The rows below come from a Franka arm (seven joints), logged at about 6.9 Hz.
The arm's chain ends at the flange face. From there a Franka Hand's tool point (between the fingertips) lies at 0.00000 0.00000 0.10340 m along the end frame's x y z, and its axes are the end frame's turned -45 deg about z.
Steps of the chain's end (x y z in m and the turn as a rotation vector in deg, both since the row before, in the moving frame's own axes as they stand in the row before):
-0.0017 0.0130 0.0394 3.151 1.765 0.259
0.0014 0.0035 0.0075 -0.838 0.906 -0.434
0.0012 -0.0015 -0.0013 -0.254 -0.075 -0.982
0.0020 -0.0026 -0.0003 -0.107 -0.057 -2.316
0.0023 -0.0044 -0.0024 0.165 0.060 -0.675
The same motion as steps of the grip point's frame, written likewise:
-0.0041 0.0062 0.0392 0.980 3.476 0.259
-0.0014 0.0057 0.0075 -1.233 0.048 -0.434
0.0015 0.0000 -0.0013 -0.127 -0.233 -0.982
0.0030 -0.0004 -0.0003 -0.035 -0.116 -2.316
0.0050 -0.0016 -0.0024 0.074 0.159 -0.675

